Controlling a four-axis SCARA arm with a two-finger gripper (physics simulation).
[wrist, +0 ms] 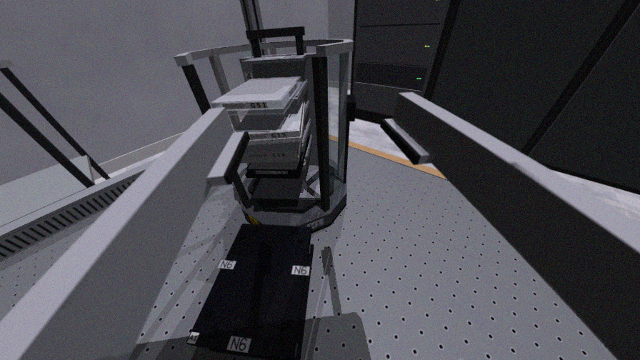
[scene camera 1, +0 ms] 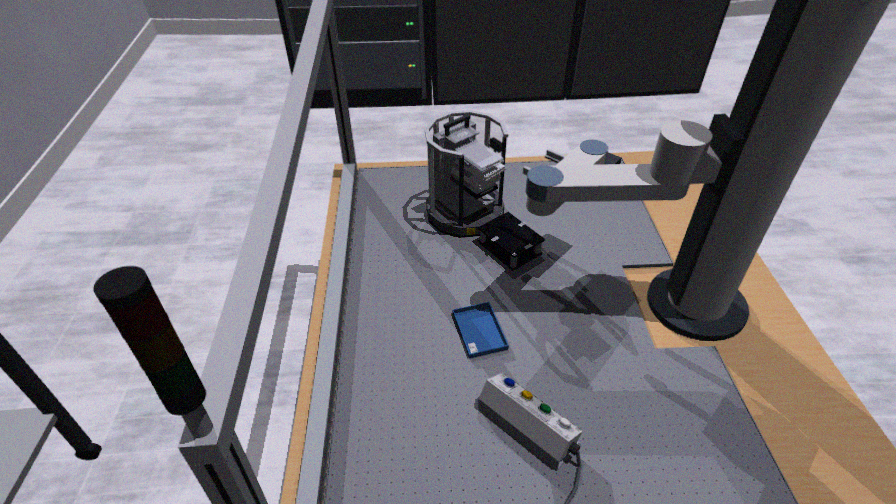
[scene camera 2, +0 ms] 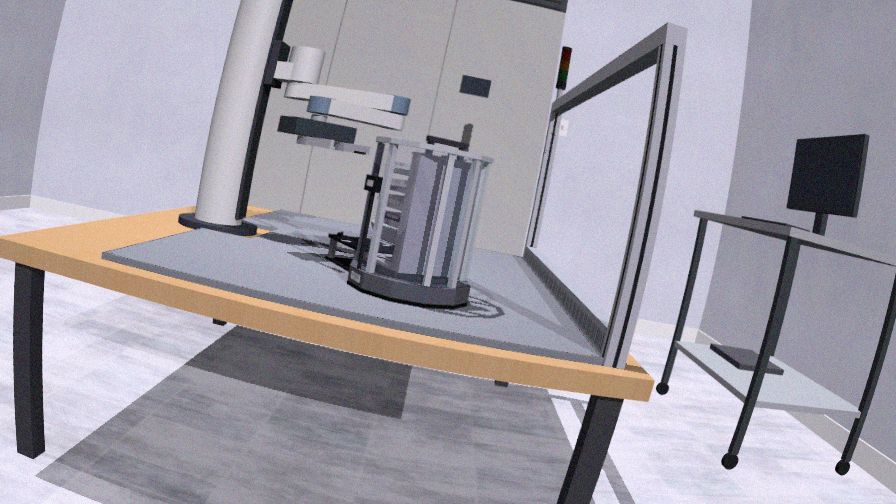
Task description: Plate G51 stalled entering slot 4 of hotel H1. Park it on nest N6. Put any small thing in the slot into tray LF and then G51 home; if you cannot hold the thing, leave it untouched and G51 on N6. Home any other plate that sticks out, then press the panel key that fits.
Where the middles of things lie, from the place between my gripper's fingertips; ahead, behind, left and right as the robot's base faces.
Right now my hand is 150 mm short of the clear well plate (scene camera 1: 478, 155), 70 mm to the left of it and 20 mm above it. From my hand the other things lie so: blue tray (scene camera 1: 480, 331): 190 mm ahead, 380 mm to the left, 260 mm below; round plate rack (scene camera 2: 424, 202): 190 mm ahead, 120 mm to the right, 110 mm below.
